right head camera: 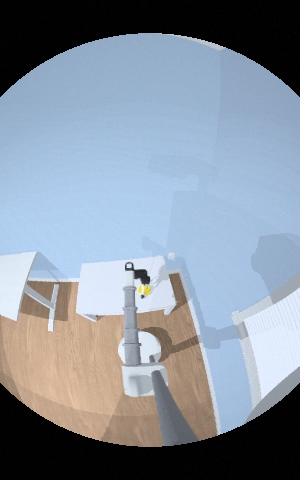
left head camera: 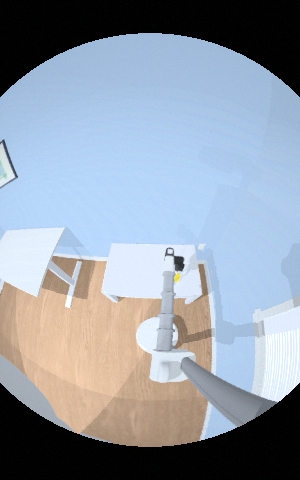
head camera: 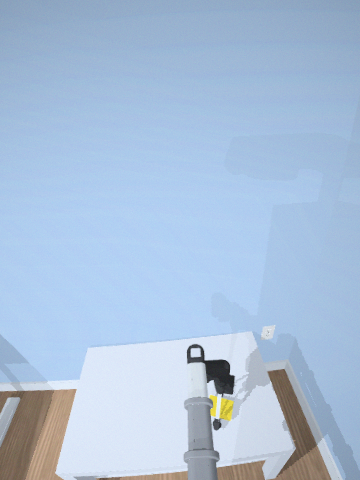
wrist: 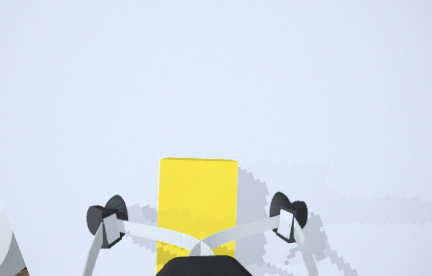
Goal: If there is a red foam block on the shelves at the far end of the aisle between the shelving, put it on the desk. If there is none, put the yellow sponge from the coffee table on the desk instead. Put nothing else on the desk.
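Frame: origin at the robot's base, x ahead, y left, z up, level; millimetres.
Seen in the pictures: gripper, between the fingertips: [right head camera: 143,289] [wrist: 199,210]; robot's base, origin of its link: [right head camera: 140,348] [left head camera: 156,334].
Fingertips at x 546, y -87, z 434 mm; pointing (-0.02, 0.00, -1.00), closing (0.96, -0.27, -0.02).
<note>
Offsets run from my fingertips to a thing's top centre. "pt": to the spot under its first point. Level surfaces: height alone.
The yellow sponge @[dx -2, dy -2, dz +33 mm] [head camera: 227,409] [left head camera: 177,277] [right head camera: 146,290] [wrist: 198,192] lies flat on the white coffee table @[dz -13 mm] [head camera: 130,410] [left head camera: 130,267] [right head camera: 100,290] [wrist: 200,75], near its right side in the head view. My gripper [head camera: 218,407] [wrist: 199,210] is open over the sponge. In the wrist view one fingertip is left of the sponge and one is right of it, with gaps on both sides. The near end of the sponge is hidden behind the gripper body. No red foam block and no shelves show.
A white table [left head camera: 35,255] [right head camera: 12,280], perhaps the desk, stands left of the coffee table. A blue wall [head camera: 150,200] rises behind both. A white radiator-like ribbed panel @[pt dx -708, dy -579, dz +543 mm] [left head camera: 282,350] [right head camera: 275,350] is at the right. My arm [head camera: 200,425] reaches over the coffee table.
</note>
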